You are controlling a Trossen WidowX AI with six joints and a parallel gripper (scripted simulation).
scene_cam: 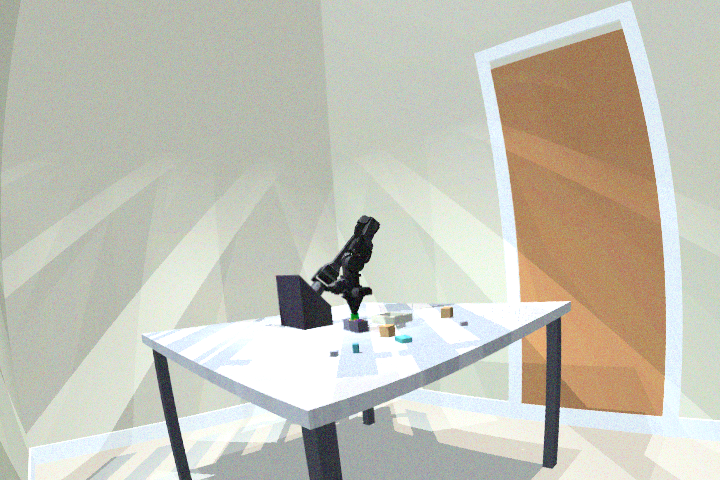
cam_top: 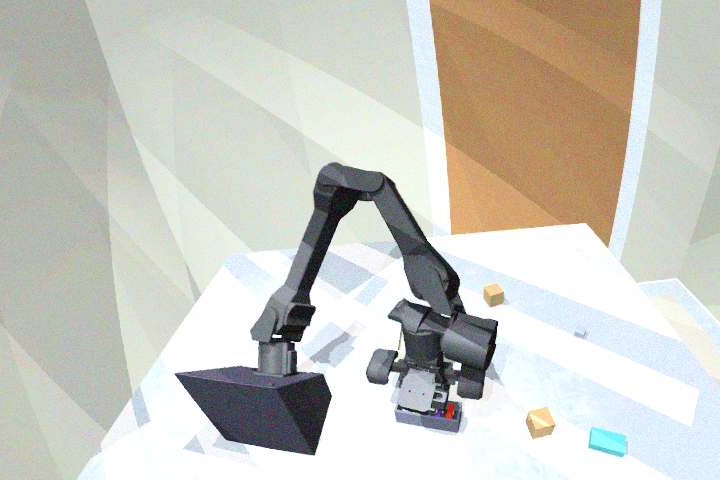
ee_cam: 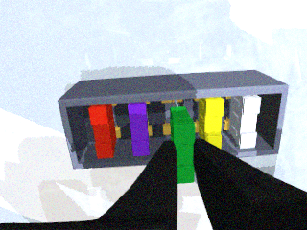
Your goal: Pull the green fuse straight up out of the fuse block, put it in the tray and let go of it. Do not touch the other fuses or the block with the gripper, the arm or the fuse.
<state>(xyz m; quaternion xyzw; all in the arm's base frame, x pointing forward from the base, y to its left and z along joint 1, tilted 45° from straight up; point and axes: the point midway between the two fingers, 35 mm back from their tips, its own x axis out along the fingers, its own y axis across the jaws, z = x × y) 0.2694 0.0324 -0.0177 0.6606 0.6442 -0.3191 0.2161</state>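
The pale tray lies 2 cm behind my gripper tip, 19 cm to the left of it and 6 cm below it. The rest, counted from my gripper tip: cyan block (31 cm ahead, 5 cm to the right, 5 cm below); then tan cube (20 cm ahead, 2 cm to the right, 4 cm below); then green fuse (1 cm below).
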